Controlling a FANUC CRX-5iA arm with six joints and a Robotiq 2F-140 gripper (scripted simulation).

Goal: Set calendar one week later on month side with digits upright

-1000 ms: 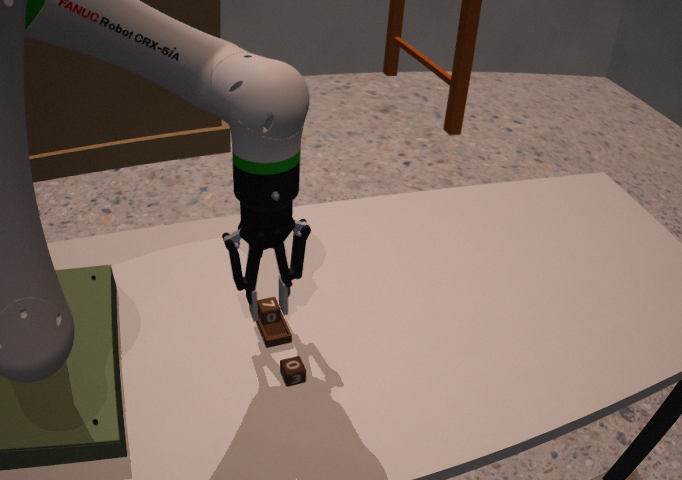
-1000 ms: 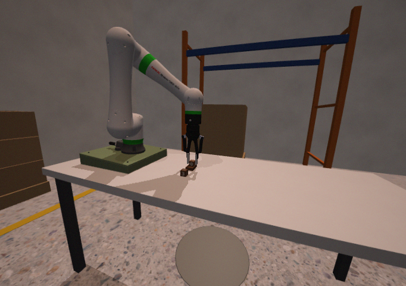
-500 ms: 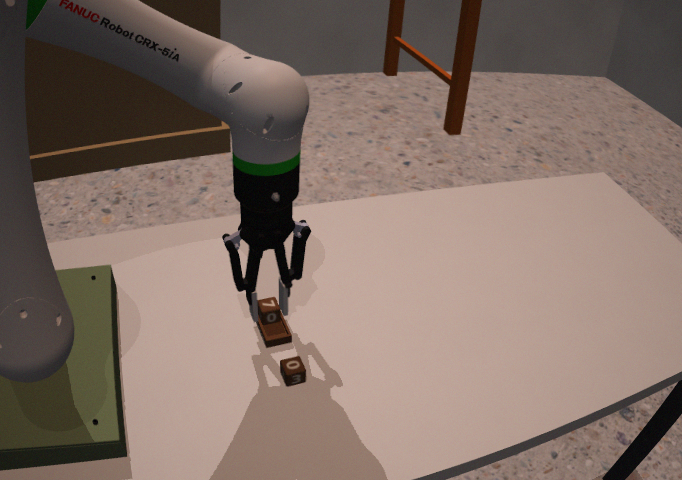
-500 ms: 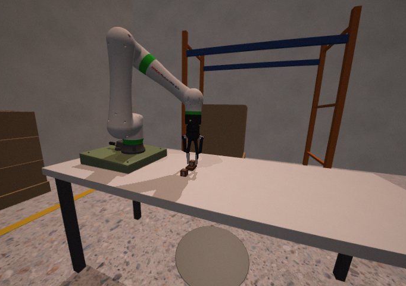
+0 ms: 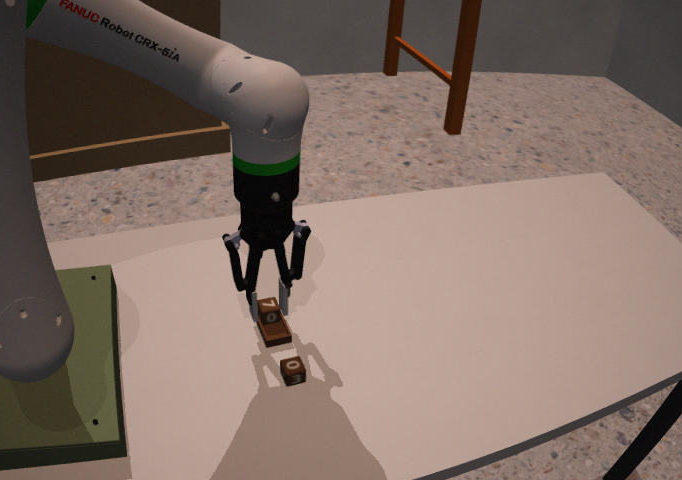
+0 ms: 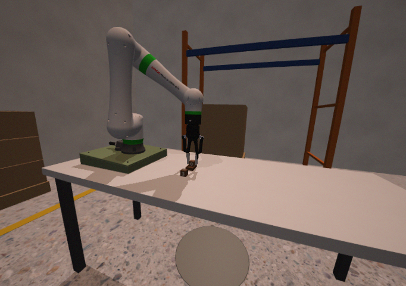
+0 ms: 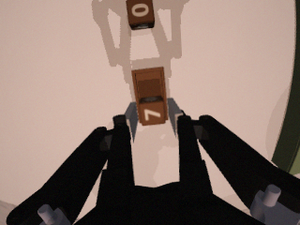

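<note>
Now: hand 4 cm above the brown tray and 2 cm to the left of it.
</note>
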